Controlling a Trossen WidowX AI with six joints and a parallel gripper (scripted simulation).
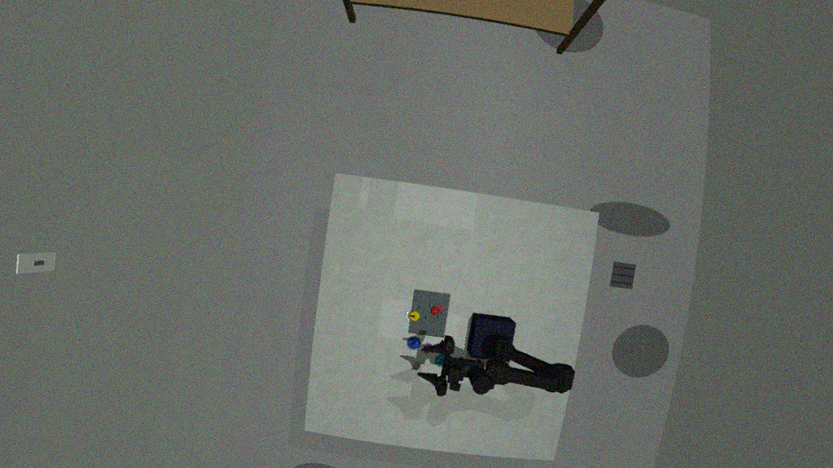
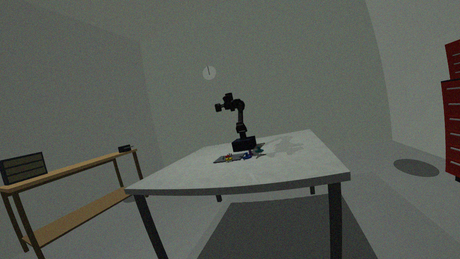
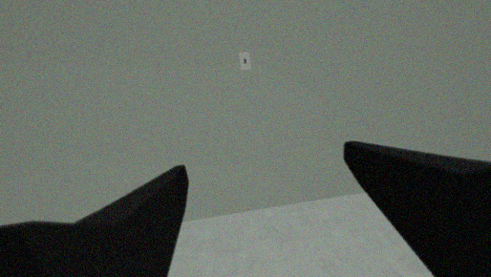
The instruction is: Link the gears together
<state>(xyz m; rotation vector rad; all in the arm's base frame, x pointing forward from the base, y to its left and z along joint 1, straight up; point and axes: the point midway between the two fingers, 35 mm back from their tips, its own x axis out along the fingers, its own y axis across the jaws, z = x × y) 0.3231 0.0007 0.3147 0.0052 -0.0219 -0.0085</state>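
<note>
Now: the blue gear 1 cm ahead of my gripper tip, 10 cm to the left of it and 39 cm below it. The rest, counted from my gripper tip: purple gear (6 cm behind, 11 cm to the left, 39 cm below); yellow gear (2 cm ahead, 3 cm to the right, 38 cm below); red gear (7 cm behind, 7 cm to the right, 39 cm below).
</note>
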